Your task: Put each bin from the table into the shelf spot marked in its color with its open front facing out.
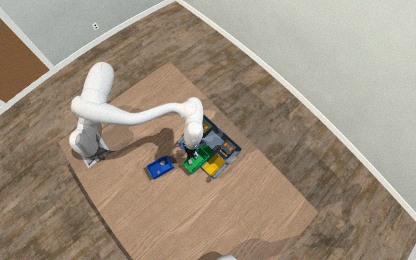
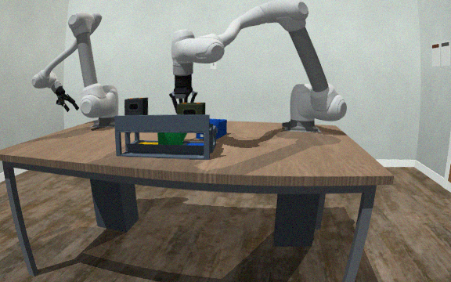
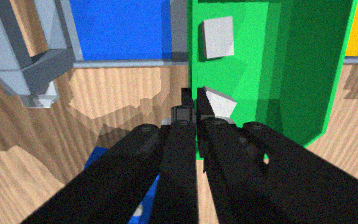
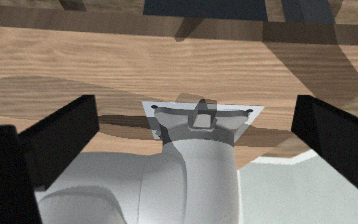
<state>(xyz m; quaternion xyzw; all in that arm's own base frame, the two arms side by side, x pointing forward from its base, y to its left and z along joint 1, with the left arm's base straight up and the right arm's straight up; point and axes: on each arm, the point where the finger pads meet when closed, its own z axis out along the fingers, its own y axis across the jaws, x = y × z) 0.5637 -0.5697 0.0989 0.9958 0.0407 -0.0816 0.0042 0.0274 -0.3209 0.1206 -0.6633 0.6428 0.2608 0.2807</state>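
Observation:
Now: left hand 5 cm to the left of the green bin, 4 cm above it and 2 cm short of it. Also, from my left hand: olive box (20 cm ahead, 8 cm to the left, 5 cm above); grey shelf (14 cm ahead, 4 cm to the right, 3 cm below); round part (18 cm behind, 11 cm to the left, 9 cm below).

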